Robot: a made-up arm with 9 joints. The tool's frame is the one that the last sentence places.
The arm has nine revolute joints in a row. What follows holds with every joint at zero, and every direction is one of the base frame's. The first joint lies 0.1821 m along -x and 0.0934 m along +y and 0.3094 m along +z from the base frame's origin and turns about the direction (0.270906, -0.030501, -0.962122). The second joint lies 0.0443 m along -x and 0.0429 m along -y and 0.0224 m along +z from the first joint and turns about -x. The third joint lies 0.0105 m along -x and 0.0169 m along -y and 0.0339 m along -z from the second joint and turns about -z. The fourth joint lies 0.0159 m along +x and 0.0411 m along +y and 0.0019 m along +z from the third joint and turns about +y. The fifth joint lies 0.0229 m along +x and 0.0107 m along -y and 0.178 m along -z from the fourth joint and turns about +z. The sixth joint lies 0.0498 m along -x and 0.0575 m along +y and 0.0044 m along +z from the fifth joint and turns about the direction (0.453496, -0.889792, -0.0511). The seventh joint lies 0.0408 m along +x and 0.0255 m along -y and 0.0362 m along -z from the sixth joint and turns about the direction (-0.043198, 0.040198, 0.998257). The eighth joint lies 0.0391 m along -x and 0.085 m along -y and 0.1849 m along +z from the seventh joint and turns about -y. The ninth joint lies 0.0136 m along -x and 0.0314 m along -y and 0.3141 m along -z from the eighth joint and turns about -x. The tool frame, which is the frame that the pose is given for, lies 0.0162 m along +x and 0.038 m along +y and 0.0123 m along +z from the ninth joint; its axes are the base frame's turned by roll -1.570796, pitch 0 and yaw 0 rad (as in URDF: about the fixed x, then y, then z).
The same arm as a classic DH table. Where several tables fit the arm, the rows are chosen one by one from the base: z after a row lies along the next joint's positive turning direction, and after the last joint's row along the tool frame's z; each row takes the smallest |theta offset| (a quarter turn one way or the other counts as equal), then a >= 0, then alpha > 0; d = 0 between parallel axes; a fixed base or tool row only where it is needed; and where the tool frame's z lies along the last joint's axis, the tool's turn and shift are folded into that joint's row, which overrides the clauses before.
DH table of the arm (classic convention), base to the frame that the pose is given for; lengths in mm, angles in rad. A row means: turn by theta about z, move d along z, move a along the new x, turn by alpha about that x. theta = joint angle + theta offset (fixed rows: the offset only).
base (fixed): theta0 1.4587  d -366.1  a 72.4  alpha 2.8655
joint 1: theta0 -0.1165  d -724  a -43.6  alpha 1.8451
joint 2: theta0 -0.0317  d 48.9  a -16.9  alpha -1.5708
joint 3: theta0 1.5708  d 32  a 15.9  alpha 1.5708
joint 4: theta0 0  d 30.4  a 22.9  alpha 1.5708
joint 5: theta0 0.4713  d -177.4  a -18.3  alpha 1.6219
joint 6: theta0 0.0204  d -34.6  a 24.1  alpha -1.6774
joint 7: theta0 -0.4706  d 151.8  a -31.1  alpha 1.611
joint 8: theta0 1.5275  d 123.9  a -314.1  alpha -1.5708
joint 9: theta0 0  d -2.6  a 12.3  alpha -1.5708
tool (fixed): theta0 1.5708  d 38  a 0  alpha 0

